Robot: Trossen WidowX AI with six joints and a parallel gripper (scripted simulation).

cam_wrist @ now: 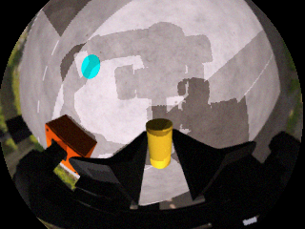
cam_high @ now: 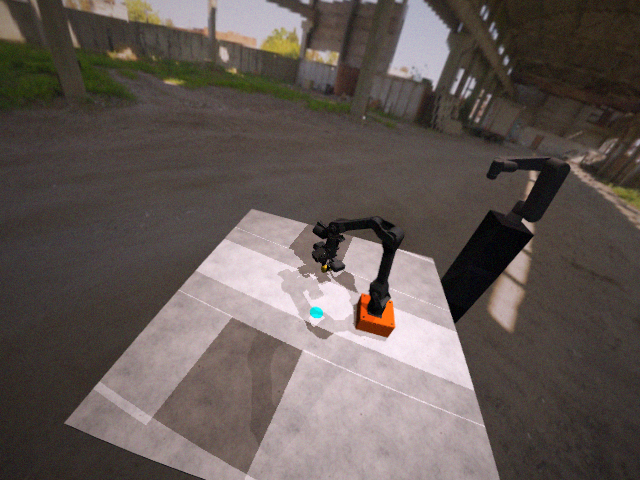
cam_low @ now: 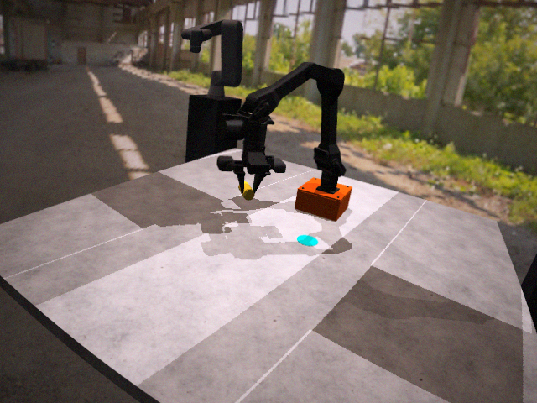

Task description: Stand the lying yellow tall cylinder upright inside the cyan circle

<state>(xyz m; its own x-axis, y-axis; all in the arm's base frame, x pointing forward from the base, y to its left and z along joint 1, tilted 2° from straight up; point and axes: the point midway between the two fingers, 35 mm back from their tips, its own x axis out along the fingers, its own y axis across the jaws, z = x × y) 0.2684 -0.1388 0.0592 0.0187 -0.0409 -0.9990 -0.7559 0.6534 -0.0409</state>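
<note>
Right now my gripper tip is 19 cm to the right of the cyan circle, 9 cm above it and 3 cm past it. From my gripper tip the other things lie so: yellow cylinder 2 cm to the right, 1 cm behind.
</note>
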